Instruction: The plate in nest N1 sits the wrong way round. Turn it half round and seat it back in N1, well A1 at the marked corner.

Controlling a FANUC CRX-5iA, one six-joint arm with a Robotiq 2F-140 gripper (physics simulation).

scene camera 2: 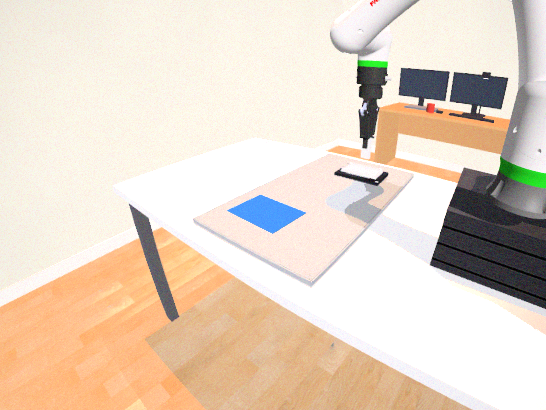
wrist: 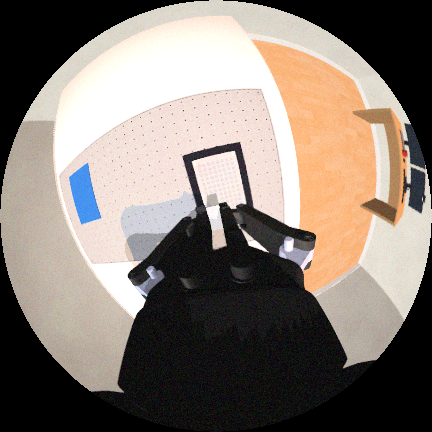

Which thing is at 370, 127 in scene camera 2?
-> The gripper.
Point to a flat blue rectangle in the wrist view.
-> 81, 188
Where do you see a flat blue rectangle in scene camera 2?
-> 268, 214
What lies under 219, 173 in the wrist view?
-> A white well plate.
